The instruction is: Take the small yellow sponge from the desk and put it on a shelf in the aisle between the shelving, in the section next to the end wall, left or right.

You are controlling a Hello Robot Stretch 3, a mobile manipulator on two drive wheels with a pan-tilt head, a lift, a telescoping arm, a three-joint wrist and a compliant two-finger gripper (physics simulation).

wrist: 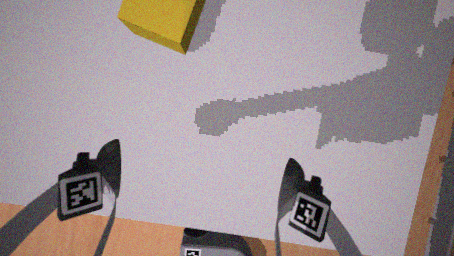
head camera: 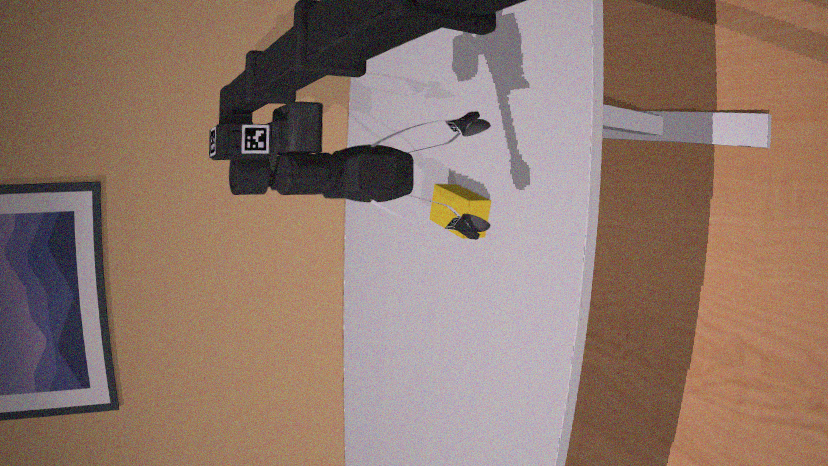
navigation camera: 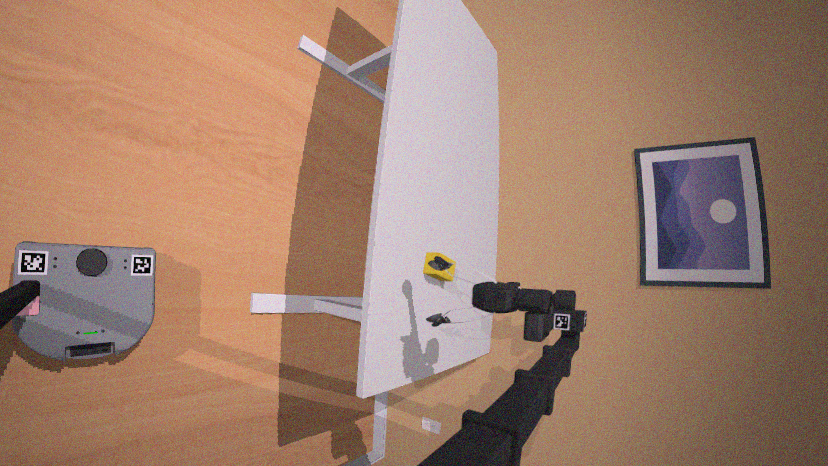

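Pixels of known places: gripper, between the fingertips: (head camera: 486,175) (navigation camera: 428,290); robot's base, origin of its link: (navigation camera: 92,260).
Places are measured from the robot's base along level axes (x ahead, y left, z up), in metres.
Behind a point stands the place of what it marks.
The small yellow sponge (head camera: 475,205) @[x 0.022, y -0.754, z 0.751 m] (navigation camera: 428,267) @[x 0.031, y -0.757, z 0.737 m] (wrist: 157,20) is a block lying on the white desk (head camera: 463,347) @[x 0.271, y -0.825, z 0.720 m] (navigation camera: 443,144) @[x 0.430, y -0.852, z 0.721 m] (wrist: 50,100). In the wrist view it is cut off by the top edge, left of centre. My gripper (head camera: 472,174) @[x -0.022, y -0.645, z 0.816 m] (navigation camera: 439,291) @[x -0.022, y -0.645, z 0.816 m] (wrist: 204,167) @[x -0.022, y -0.645, z 0.816 m] is open, with nothing between its fingers. It is over the desk. One finger overlaps the sponge in the head and navigation views and hides part of it. In the wrist view both fingertips are apart from the sponge. The shelving does not show in these views.
A framed picture (head camera: 43,301) @[x 0.227, y -1.369, z 1.470 m] (navigation camera: 701,214) @[x 0.227, y -1.370, z 1.546 m] hangs on the tan wall (head camera: 231,324) @[x 0.319, y -1.398, z 1.001 m] (navigation camera: 579,86) @[x 0.859, y -1.430, z 1.116 m] behind the desk. A desk leg (head camera: 741,130) (navigation camera: 269,303) stands out on the floor side. My base (navigation camera: 86,301) @[x -0.103, y 0.010, z 0.160 m] (wrist: 220,245) is on the wooden floor, in front of the desk.
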